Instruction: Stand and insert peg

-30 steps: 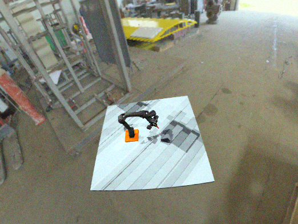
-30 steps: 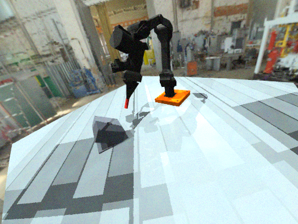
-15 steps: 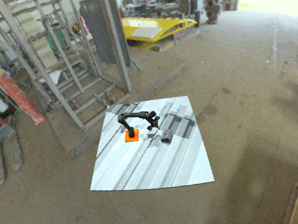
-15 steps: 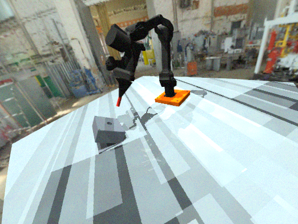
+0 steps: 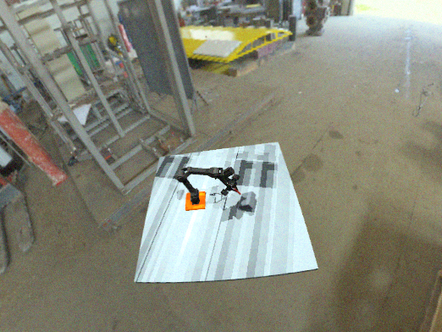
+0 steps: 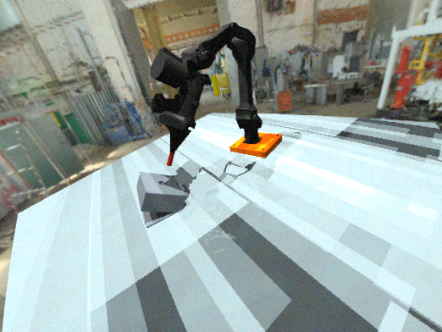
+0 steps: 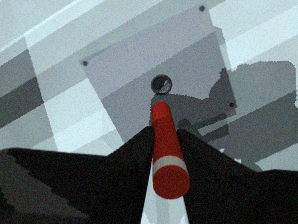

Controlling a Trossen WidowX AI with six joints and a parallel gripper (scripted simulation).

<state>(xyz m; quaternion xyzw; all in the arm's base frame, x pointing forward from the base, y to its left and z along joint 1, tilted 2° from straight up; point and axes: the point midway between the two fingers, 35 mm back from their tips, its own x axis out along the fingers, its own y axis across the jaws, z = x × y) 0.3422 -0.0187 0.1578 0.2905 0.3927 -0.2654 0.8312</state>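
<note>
Right now my gripper tip is 100 mm above the grey sloped panel, 70 mm short of it and 30 mm to the left of it. Round my gripper tip: red peg (10 mm behind, 10 mm above).
</note>
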